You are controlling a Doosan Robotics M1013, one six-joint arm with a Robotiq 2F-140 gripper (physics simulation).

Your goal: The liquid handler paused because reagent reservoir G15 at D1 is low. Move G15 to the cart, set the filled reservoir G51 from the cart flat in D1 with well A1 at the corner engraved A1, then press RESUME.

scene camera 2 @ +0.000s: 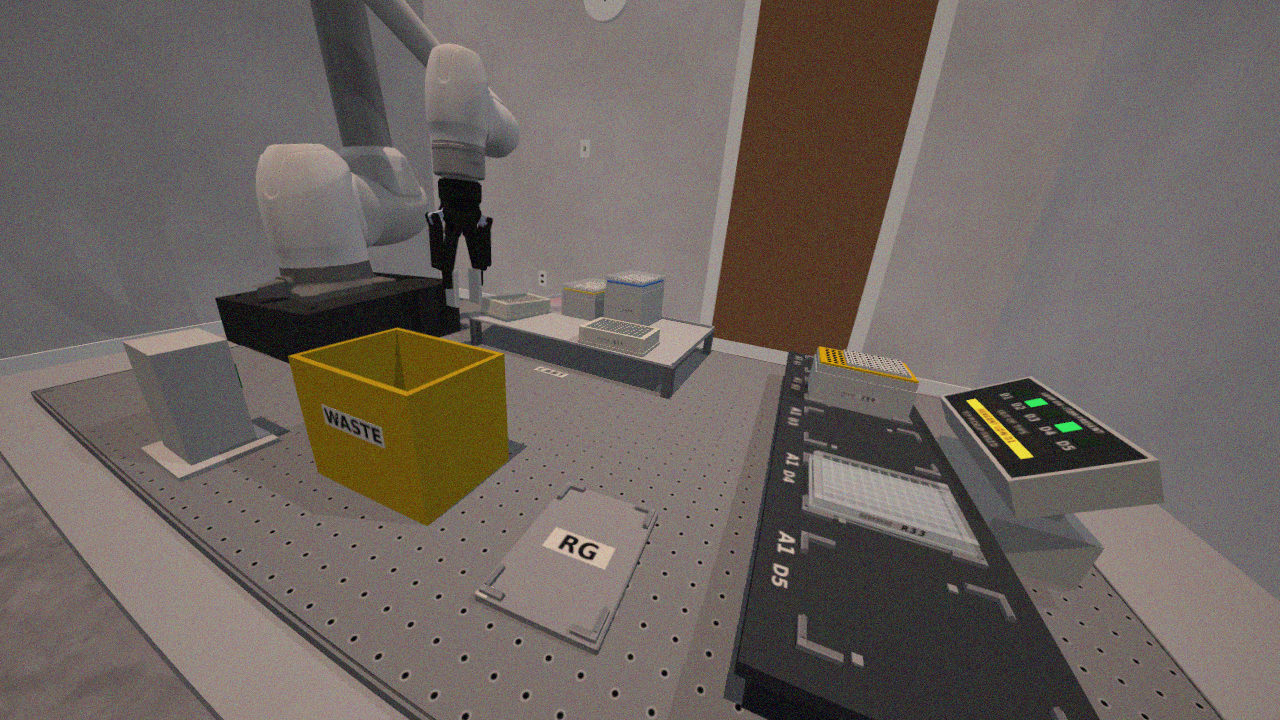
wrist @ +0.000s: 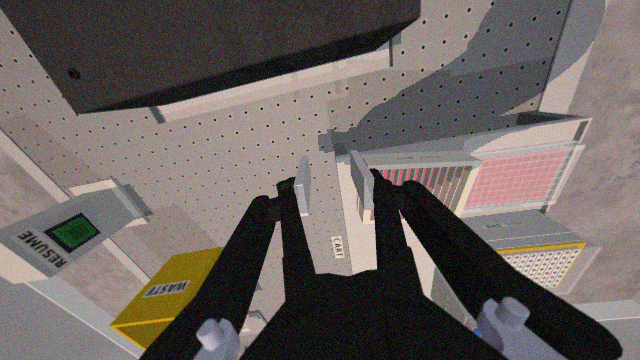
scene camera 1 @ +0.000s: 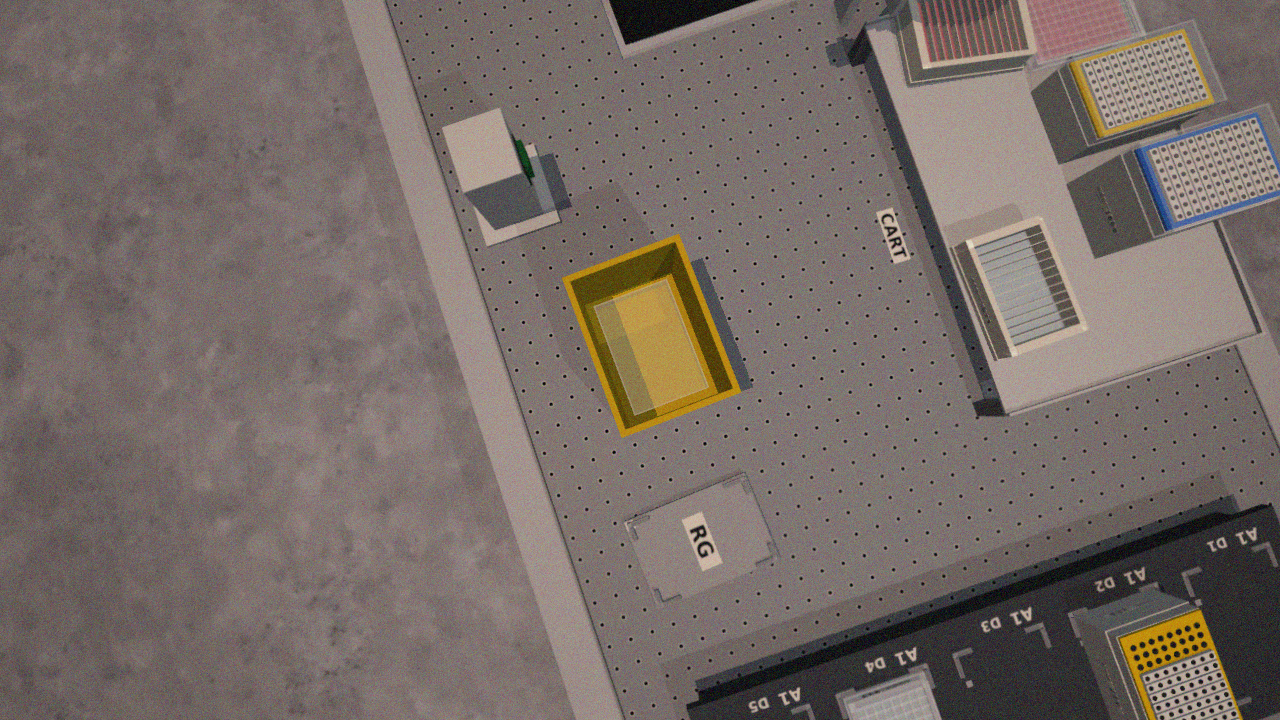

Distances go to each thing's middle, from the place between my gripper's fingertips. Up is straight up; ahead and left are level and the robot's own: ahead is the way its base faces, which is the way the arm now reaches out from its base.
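Labels:
Counting from my hand, I find the reservoir with red troughs (scene camera 1: 934, 48) 5 cm ahead of it, 10 cm to the left of it and 1 cm below it. The CART label (scene camera 1: 893, 236) is 23 cm ahead of my hand, 1 cm to the right of it and 9 cm below it, while the cart platform (scene camera 1: 979, 147) sits 22 cm ahead of my hand, 15 cm to the left of it and 3 cm below it. As for the reservoir with pale troughs (scene camera 1: 1019, 290), it is 33 cm ahead of my hand, 6 cm to the left of it and 1 cm below it.

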